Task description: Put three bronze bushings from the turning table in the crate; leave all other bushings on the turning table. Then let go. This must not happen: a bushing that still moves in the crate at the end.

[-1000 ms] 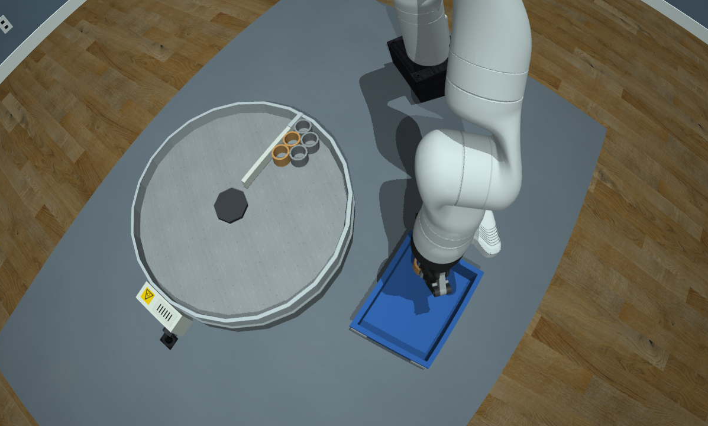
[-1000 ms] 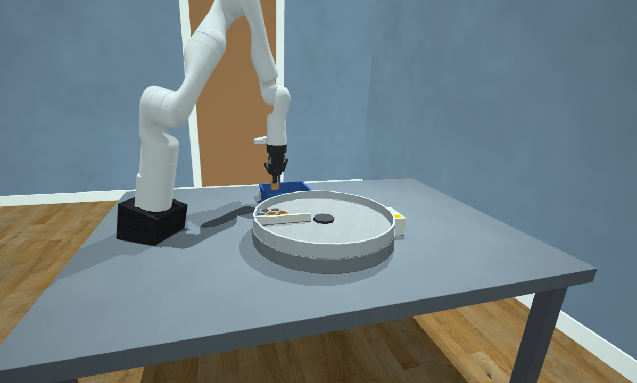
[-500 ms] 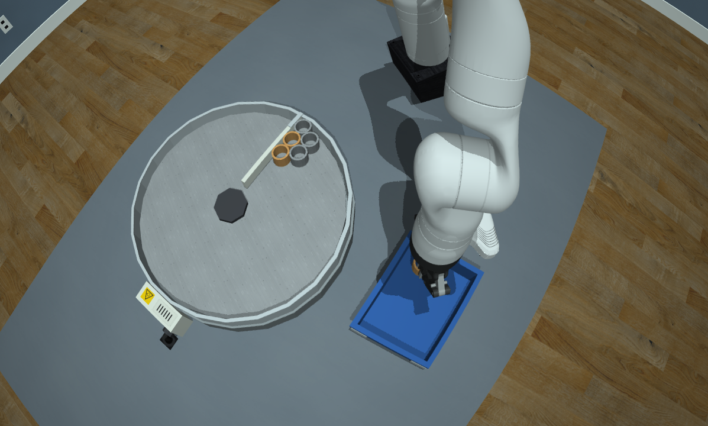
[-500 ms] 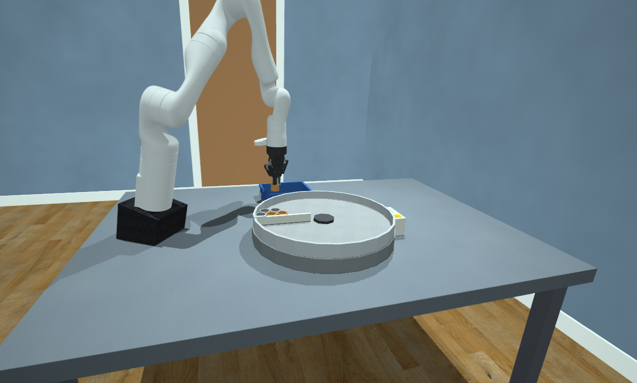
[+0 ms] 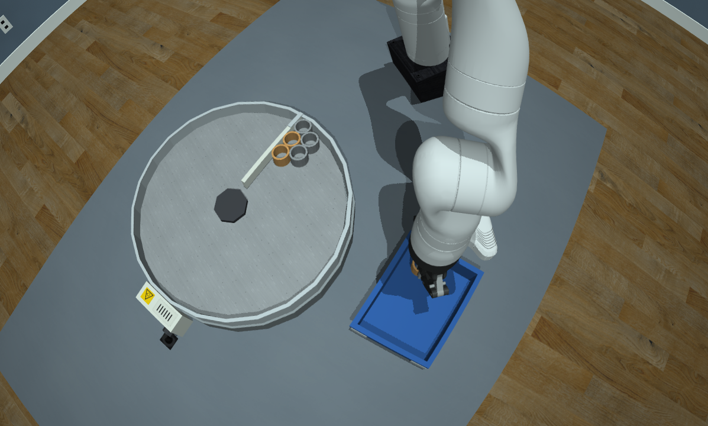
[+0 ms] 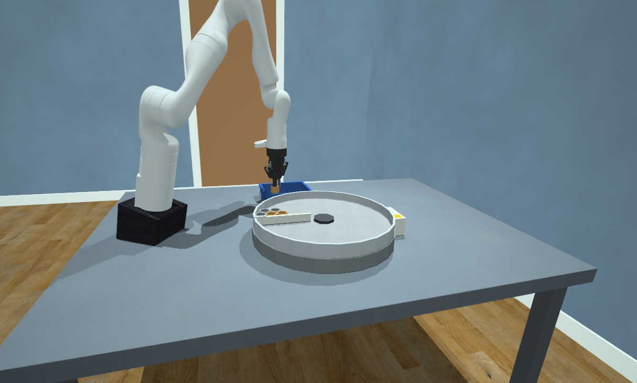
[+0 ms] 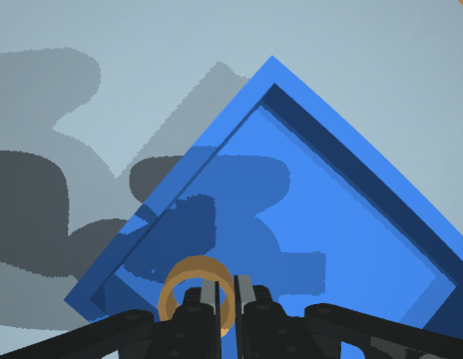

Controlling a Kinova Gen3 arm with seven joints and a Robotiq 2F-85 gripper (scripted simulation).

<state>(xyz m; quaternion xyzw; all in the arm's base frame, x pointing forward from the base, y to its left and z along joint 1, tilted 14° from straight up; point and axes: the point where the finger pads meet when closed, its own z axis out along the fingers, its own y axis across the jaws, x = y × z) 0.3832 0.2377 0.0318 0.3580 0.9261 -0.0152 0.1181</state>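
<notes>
Now: hand 50 mm above the blue crate, 40 mm short of it and 20 mm to the right of it. The rest, counted from my hand: turning table: 330 mm to the right, 100 mm ahead, 20 mm below.
</notes>
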